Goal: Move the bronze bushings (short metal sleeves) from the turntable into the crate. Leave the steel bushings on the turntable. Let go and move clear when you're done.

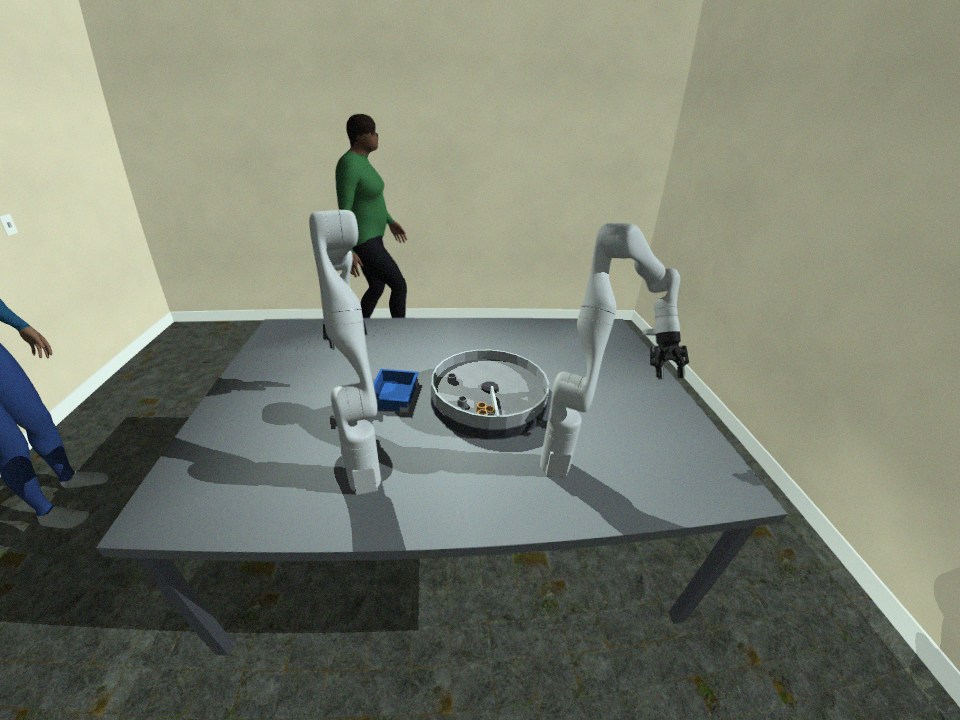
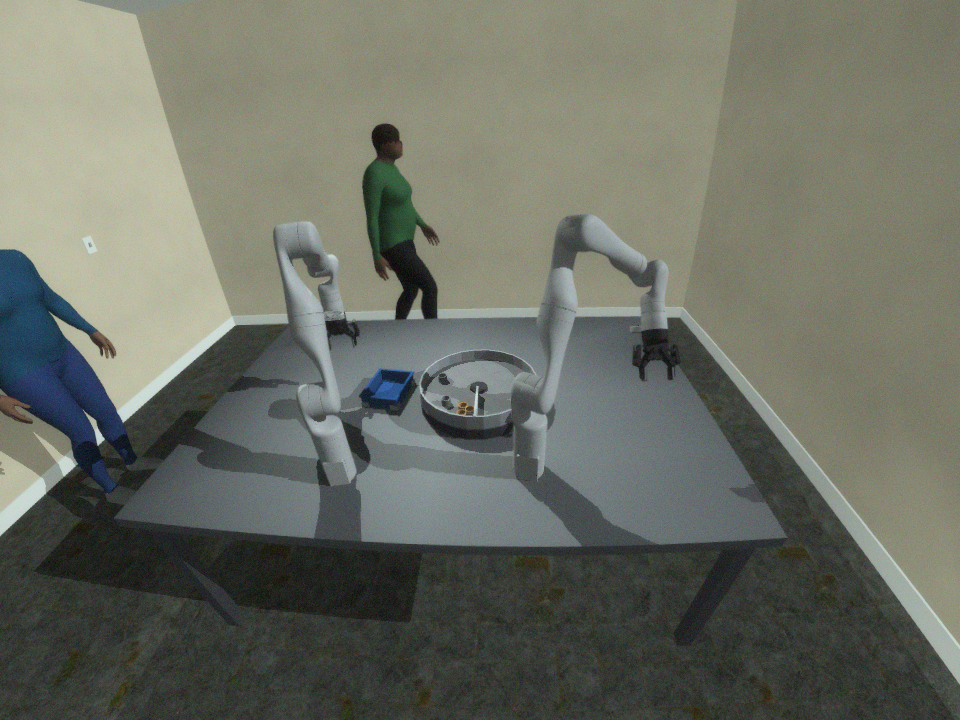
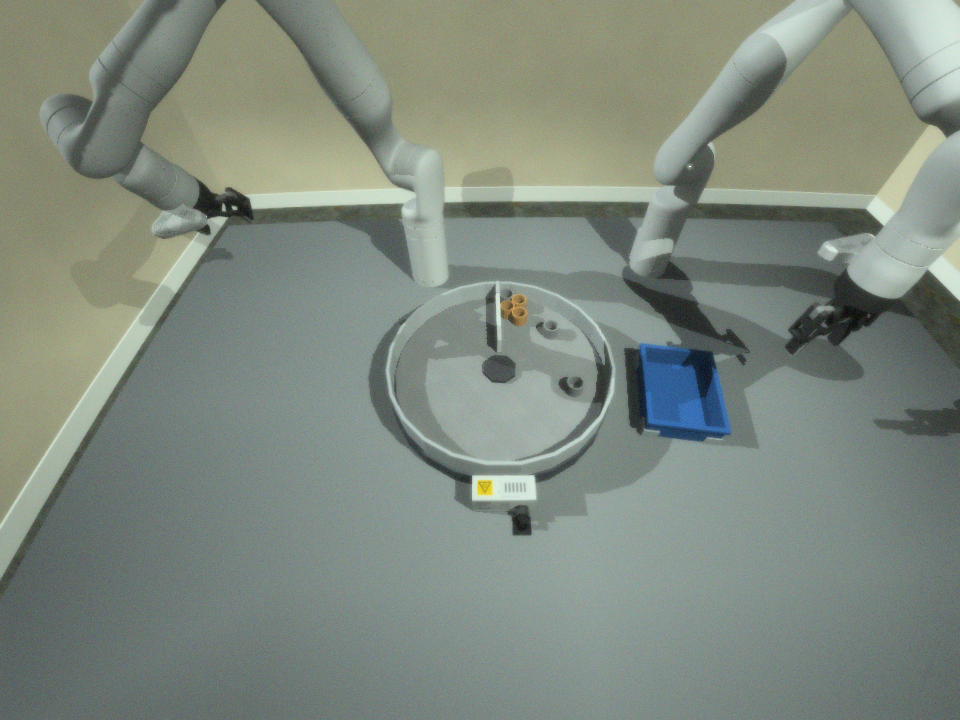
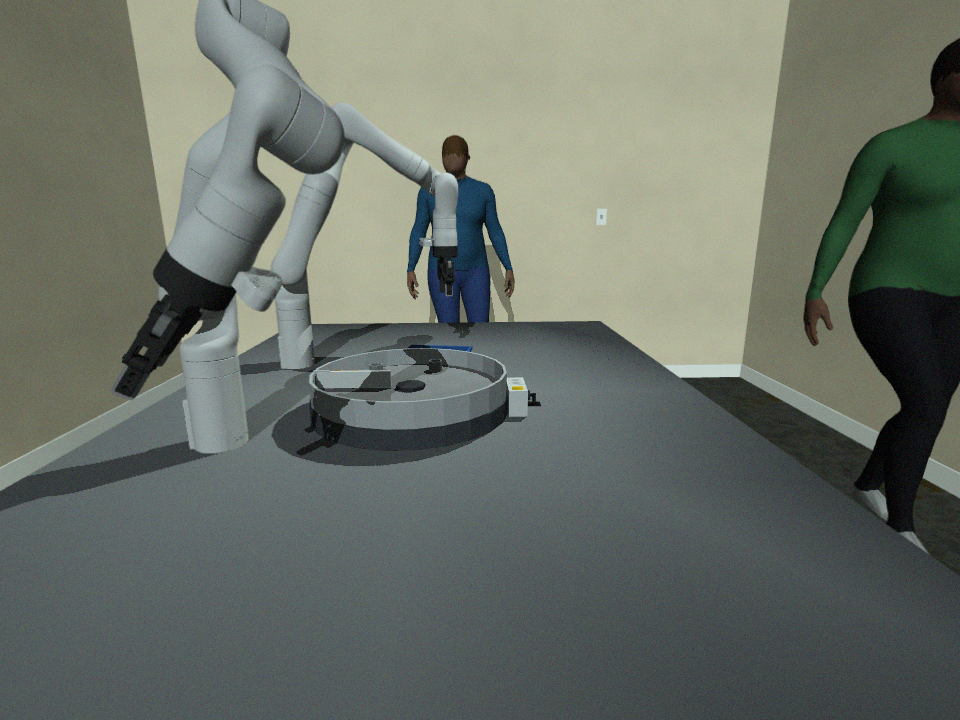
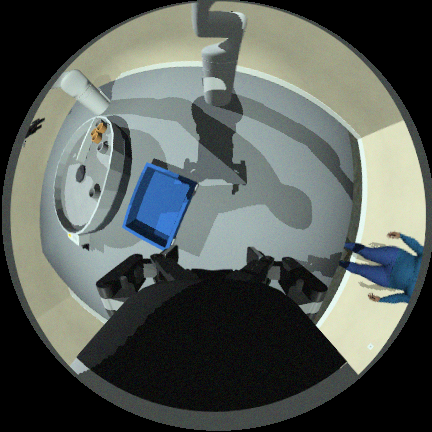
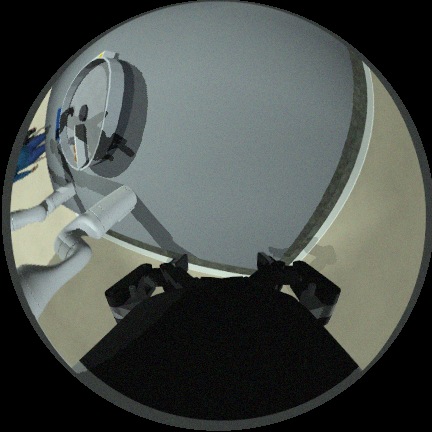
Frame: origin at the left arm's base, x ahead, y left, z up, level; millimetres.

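Seen in the pictures: left gripper, fingertip midpoint: [image 2: 342, 348] [image 3: 810, 347] [image 4: 445, 294] [image 5: 212, 253]; right gripper, fingertip midpoint: [image 1: 671, 378] [image 2: 657, 380] [image 3: 229, 224] [image 4: 138, 377] [image 6: 221, 261]; left arm's base, origin of the base link: [image 1: 365, 480] [image 2: 341, 473] [image 3: 646, 266] [image 4: 298, 365] [image 5: 217, 97] [image 6: 71, 187]; right arm's base, origin of the base link: [image 1: 554, 465] [image 2: 528, 468] [image 3: 431, 275] [image 4: 222, 443] [image 5: 102, 107] [image 6: 127, 195].
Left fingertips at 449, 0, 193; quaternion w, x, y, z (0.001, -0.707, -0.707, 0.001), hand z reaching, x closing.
Pixels of each thing's top centre, then the offset from my left fingertips to it, as dx, dy, dz. "pt": a spot on its surface instead.
- them here, middle of its top: [image 3: 519, 312] [image 5: 94, 136] -293, -406, -115
- third steel bushing, surface spot: [image 3: 574, 385] [image 5: 98, 189] pt -108, -352, -140
- blue crate, middle of its top: [image 3: 683, 384] [image 5: 153, 205] [image 4: 436, 351] [image 1: 393, 384] [image 2: 387, 383] -60, -146, -143
- white box with a yellow warning label, surface spot: [image 3: 504, 488] pt +53, -532, -135
- small black part, surface spot: [image 3: 521, 520] pt +99, -515, -168
The round walled turntable [image 3: 442, 457] [image 1: 528, 420] stands mid-table. Three bronze bushings, one of them here [image 3: 519, 315] [image 5: 96, 137], are bunched against its white divider bar [image 3: 498, 317]. A steel bushing [image 3: 506, 294] is beside that bunch. Another steel bushing [image 3: 549, 327] [image 5: 103, 146] and a third steel bushing [image 3: 574, 385] [image 5: 95, 190] stand apart toward the crate. The blue crate [image 3: 726, 403] [image 5: 141, 165] shows no bushings inside. My left gripper [image 5: 212, 253] [image 2: 350, 342] is open and empty, above the table beyond the crate. My right gripper [image 6: 221, 261] [image 1: 670, 372] is open and empty, far from the turntable.
A white box with a yellow warning label [image 3: 504, 488] sits against the turntable wall, with a small black part [image 3: 521, 520] beside it. A person in green [image 1: 361, 193] [image 4: 907, 217] and a person in blue [image 4: 469, 224] [image 5: 400, 270] stand around the table.
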